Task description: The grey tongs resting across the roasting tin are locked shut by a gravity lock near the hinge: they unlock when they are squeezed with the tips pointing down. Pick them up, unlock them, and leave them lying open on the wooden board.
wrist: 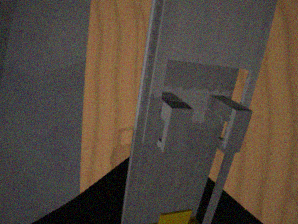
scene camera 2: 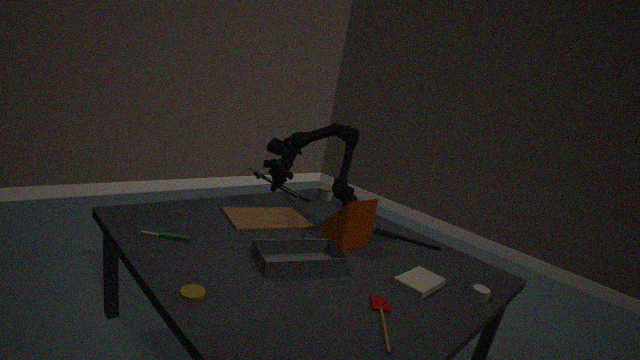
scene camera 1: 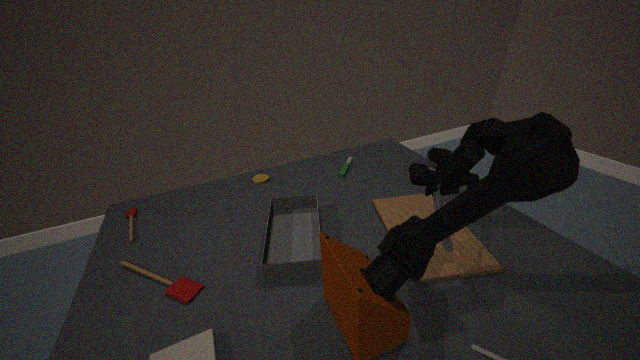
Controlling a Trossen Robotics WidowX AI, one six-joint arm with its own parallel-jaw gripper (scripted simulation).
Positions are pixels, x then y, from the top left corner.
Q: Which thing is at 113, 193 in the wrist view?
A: My gripper.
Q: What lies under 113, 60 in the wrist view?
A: A wooden board.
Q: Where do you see a wooden board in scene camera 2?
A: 256, 219
